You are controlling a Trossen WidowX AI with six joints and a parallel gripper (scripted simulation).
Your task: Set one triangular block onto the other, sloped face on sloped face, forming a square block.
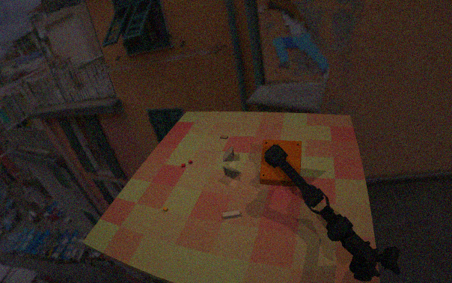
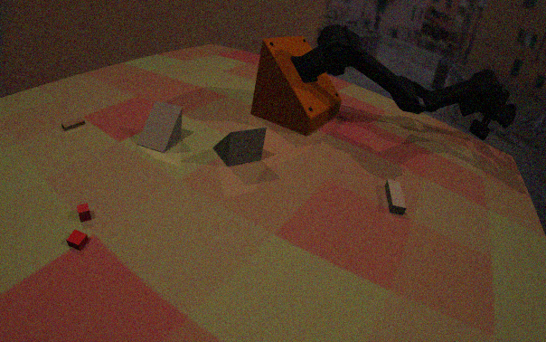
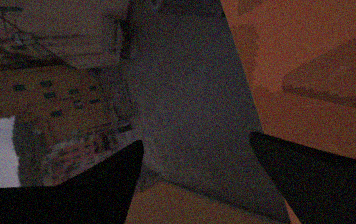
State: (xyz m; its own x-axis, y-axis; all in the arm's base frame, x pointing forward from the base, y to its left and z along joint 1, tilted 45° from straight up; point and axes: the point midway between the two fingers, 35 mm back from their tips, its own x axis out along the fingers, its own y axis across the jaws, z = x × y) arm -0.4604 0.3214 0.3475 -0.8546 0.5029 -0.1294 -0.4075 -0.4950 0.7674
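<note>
Right now my gripper tip is 79 cm short of the grey triangular block, 58 cm to the left of it and 6 cm above it. The rest, counted from my gripper tip: yellow piece: 96 cm ahead, 13 cm to the right, 7 cm below.
</note>
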